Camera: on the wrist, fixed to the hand. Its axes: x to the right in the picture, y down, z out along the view.
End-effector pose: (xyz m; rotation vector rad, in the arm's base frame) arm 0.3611 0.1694 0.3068 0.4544 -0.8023 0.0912
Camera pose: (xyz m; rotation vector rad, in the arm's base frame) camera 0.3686 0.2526 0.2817 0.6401 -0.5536 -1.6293
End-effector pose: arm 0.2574 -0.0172 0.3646 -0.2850 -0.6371 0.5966
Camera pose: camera 0.2519 0.0178 0.2849 0.0399 -1.0599 -1.0519
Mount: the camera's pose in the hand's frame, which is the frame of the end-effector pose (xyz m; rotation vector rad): -0.0202 0.0640 -0.0557 -0.3808 -0.3294 -1.6075
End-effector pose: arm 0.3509 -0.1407 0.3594 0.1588 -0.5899 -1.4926
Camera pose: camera 0.4340 -0.1292 0.3354 -0.0646 0.3474 3.0383
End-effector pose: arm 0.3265 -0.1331 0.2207 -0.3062 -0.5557 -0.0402
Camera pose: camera 0.3456 -0.0895 0.1476 -0.1627 -1.0031 -1.6870
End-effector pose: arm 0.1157 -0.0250 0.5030 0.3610 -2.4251 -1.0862
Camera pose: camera 0.1580 -0.0102 0.5778 -1.6961 1.2610 1.6255
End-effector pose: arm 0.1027 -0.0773 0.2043 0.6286 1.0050 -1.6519
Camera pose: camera 0.1652 -0.0253 0.1728 0.9640 -1.5567 2.4640
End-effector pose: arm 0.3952 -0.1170 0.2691 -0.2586 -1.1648 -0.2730
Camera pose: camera 0.4578 -0.0743 0.2259 0.3923 -1.4177 -1.9204
